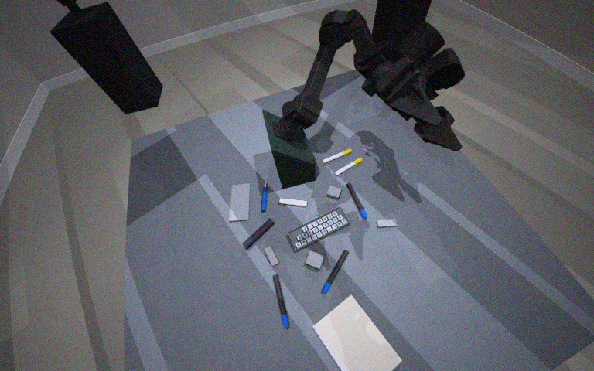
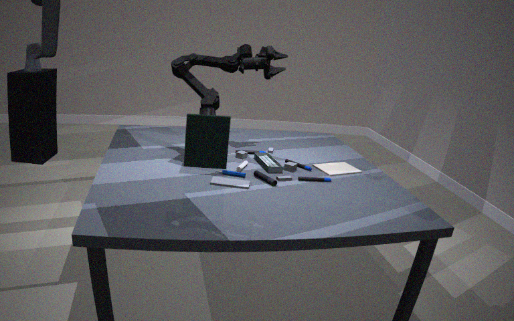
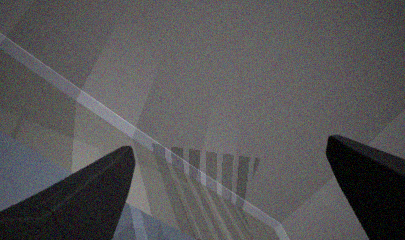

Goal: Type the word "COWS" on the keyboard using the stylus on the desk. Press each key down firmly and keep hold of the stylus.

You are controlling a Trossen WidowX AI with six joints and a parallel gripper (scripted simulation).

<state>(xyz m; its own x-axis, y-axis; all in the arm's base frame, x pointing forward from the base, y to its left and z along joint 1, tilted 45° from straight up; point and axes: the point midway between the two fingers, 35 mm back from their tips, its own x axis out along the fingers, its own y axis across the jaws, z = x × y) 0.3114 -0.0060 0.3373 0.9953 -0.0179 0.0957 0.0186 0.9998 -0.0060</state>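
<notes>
My gripper tip is 430 mm above the J key, 190 mm to the left of it and 50 mm past it. Round my gripper tip: B key: 430 mm below, 210 mm to the right, 50 mm behind; then dark cylinder: 440 mm below, 380 mm to the right, 80 mm behind; then beige sheet: 440 mm below, 270 mm ahead, 160 mm to the right.
</notes>
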